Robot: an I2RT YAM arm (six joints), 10 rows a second.
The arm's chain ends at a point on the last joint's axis. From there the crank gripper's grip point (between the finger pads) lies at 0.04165 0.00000 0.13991 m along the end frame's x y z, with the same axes.
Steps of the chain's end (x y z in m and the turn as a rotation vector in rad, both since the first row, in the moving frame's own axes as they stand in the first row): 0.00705, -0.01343, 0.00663, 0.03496, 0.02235, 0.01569; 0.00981, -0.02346, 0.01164, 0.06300, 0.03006, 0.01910; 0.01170, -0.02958, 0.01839, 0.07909, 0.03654, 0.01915; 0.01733, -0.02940, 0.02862, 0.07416, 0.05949, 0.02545; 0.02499, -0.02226, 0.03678, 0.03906, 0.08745, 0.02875
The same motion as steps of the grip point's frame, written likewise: 0.01020, -0.01763, 0.00559, 0.03496, 0.02235, 0.01569; 0.01407, -0.03139, 0.01007, 0.06300, 0.03006, 0.01910; 0.01688, -0.03973, 0.01637, 0.07909, 0.03654, 0.01915; 0.02568, -0.03850, 0.02555, 0.07416, 0.05949, 0.02545; 0.03711, -0.02627, 0.03253, 0.03906, 0.08745, 0.02875
